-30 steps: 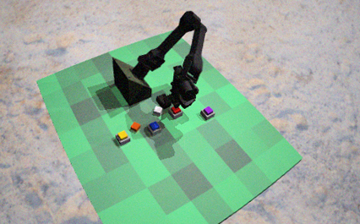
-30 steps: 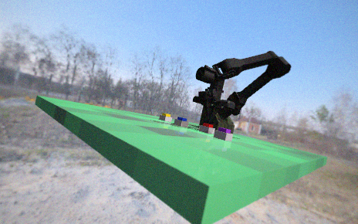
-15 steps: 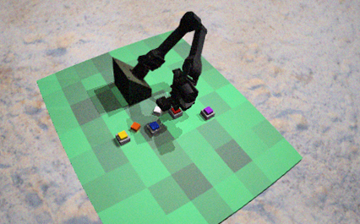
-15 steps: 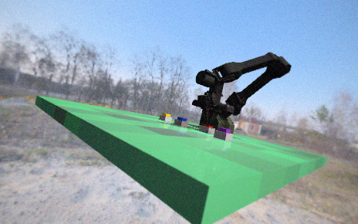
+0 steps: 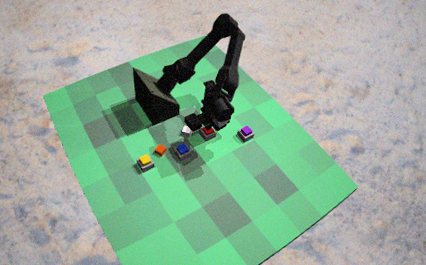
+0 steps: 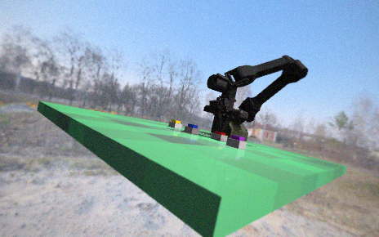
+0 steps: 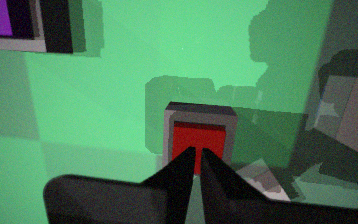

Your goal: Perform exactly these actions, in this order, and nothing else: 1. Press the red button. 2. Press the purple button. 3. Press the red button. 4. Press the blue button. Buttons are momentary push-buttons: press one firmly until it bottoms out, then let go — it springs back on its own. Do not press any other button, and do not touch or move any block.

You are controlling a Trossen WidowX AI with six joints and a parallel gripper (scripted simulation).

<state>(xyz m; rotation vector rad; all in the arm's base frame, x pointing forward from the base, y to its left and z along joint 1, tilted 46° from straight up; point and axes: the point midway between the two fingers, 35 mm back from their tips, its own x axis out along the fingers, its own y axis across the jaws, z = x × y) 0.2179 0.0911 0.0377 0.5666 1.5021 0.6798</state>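
Right now the red button is 1 cm below my gripper tip. Also, from my gripper tip: purple button: 13 cm to the left, 7 cm ahead; blue button: 13 cm to the right, 4 cm ahead; orange block: 20 cm to the right, 2 cm below, 1 cm behind.
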